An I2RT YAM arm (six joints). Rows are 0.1 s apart.
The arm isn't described. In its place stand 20 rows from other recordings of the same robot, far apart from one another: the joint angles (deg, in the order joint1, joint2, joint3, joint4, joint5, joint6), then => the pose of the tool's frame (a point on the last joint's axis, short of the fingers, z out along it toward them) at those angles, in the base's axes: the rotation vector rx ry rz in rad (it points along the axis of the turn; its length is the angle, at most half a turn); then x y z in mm.
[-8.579, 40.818, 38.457, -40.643, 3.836, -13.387] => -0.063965, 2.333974, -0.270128, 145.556, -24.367, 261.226
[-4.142, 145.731, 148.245, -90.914, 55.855, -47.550] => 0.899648, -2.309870, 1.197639, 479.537, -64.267, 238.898
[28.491, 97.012, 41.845, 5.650, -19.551, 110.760] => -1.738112, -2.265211, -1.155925, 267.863, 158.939, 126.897
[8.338, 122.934, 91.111, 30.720, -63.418, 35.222] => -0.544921, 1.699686, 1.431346, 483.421, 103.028, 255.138
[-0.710, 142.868, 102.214, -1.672, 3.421, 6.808] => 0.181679, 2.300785, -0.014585, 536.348, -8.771, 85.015
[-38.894, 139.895, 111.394, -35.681, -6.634, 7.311] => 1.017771, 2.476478, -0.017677, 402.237, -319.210, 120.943
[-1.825, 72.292, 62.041, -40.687, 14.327, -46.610] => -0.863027, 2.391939, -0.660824, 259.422, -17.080, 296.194
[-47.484, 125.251, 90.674, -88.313, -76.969, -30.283] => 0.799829, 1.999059, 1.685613, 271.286, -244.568, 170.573
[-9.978, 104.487, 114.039, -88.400, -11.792, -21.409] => -0.316996, 2.874473, 0.211133, 334.878, -51.528, 362.138
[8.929, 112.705, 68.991, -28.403, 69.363, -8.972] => -0.113532, 2.374722, -1.635554, 367.749, 24.055, 148.736
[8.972, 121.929, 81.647, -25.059, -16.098, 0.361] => -0.286403, 2.690651, 0.429285, 423.656, 76.882, 126.591
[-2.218, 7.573, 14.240, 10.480, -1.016, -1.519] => -0.007521, 1.271679, -0.044914, 99.351, -3.216, 268.643
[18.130, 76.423, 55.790, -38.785, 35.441, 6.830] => -0.027963, 2.437562, -0.614169, 254.331, 61.554, 251.267
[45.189, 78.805, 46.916, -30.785, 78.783, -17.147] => -0.682219, 1.886744, -1.451609, 197.873, 149.636, 222.101
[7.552, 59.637, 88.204, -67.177, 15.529, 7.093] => 0.136507, 2.216558, -0.163793, 157.547, 11.273, 443.561
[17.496, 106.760, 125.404, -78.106, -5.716, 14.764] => -0.098825, 2.636303, 0.326569, 346.751, 113.021, 407.216
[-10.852, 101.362, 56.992, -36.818, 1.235, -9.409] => 0.040175, 2.992853, -0.072321, 300.277, -58.344, 135.595
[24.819, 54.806, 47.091, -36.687, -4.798, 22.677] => -0.087069, 2.397502, 0.498032, 177.459, 85.350, 279.212
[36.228, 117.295, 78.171, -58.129, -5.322, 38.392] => -0.065152, -2.984041, 0.004327, 284.556, 212.571, 131.488
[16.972, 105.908, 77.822, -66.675, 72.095, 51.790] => 0.578430, 2.061145, -1.335524, 325.236, 63.843, 220.329
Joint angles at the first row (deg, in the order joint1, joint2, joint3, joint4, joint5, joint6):
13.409 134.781 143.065 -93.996 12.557 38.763
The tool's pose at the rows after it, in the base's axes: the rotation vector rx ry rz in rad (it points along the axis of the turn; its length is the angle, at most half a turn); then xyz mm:
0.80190, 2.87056, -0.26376, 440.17, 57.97, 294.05
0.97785, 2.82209, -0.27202, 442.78, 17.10, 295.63
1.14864, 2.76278, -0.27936, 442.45, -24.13, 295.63
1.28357, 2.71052, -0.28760, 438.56, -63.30, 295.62
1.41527, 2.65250, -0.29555, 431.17, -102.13, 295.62
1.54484, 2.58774, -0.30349, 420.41, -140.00, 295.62
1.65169, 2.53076, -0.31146, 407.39, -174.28, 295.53
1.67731, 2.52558, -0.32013, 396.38, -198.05, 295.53
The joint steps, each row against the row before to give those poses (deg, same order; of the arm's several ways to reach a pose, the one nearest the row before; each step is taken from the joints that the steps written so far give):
-4.896 -0.024 1.678 -2.227 0.153 0.547
-5.289 0.006 0.405 -0.487 0.000 1.727
-5.333 -0.002 -0.002 0.001 0.000 1.595
-5.093 -0.003 -0.008 0.004 -0.022 0.437
-5.115 -0.002 -0.002 0.001 -0.022 0.372
-5.092 0.005 0.008 -0.004 0.000 0.415
-4.743 -0.002 -0.025 0.002 0.000 -0.153
-3.387 0.000 0.001 -0.001 0.000 -2.470

